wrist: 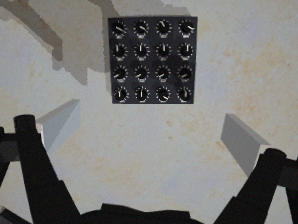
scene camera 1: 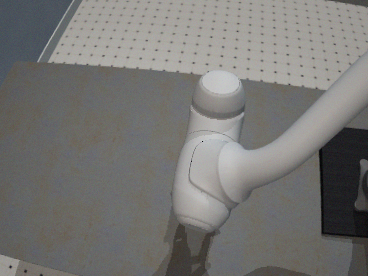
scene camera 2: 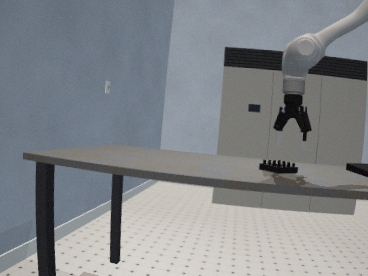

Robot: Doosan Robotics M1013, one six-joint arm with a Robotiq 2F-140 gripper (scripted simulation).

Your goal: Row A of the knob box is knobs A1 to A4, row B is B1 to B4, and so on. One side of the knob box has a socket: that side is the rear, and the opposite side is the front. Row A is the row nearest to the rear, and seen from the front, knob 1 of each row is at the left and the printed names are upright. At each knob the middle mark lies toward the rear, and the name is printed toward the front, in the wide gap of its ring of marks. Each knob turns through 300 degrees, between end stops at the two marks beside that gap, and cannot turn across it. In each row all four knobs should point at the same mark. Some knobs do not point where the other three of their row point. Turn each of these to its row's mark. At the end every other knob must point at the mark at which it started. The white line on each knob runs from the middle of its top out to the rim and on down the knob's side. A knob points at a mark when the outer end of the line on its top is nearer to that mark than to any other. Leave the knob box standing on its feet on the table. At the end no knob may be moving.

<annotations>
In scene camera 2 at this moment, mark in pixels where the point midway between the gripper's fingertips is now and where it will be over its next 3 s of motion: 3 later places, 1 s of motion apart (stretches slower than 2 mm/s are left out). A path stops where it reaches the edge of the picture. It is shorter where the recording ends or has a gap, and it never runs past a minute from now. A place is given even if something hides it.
The gripper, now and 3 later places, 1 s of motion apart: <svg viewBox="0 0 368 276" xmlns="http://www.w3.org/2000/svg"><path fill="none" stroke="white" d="M289 148L292 148L287 146L280 144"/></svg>
</annotations>
